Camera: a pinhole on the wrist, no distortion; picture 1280 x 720 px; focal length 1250.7 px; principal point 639.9 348.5 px. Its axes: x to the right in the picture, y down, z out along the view. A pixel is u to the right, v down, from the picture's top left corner.
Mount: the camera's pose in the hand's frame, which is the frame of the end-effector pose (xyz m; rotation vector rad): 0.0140 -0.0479 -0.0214 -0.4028 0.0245 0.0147
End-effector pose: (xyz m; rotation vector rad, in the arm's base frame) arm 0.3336 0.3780 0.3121 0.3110 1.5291 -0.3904
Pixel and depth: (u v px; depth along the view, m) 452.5 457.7 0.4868
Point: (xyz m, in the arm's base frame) 0.7831 0.3658 0.3628
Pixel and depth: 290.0 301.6 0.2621
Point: 0.5563 0.3239 0.3688
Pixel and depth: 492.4 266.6 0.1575
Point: 0.4508 0.3265 0.3160
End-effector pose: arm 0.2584 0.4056 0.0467 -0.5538 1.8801 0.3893
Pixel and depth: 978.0 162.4 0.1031
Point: 0.3178 0.4195 -0.0232
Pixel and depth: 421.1 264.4 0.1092
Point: 0.3301 0.4382 0.0194
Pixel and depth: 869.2 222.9 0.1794
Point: 0.3562 0.4776 -0.0548
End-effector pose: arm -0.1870 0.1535 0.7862 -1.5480 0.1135 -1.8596
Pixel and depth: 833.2 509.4 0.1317
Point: -0.0971 0.1515 0.8332
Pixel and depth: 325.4 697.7 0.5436
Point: 0.3313 0.1414 0.6632
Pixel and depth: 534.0 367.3 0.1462
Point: -0.0818 0.1827 0.8161
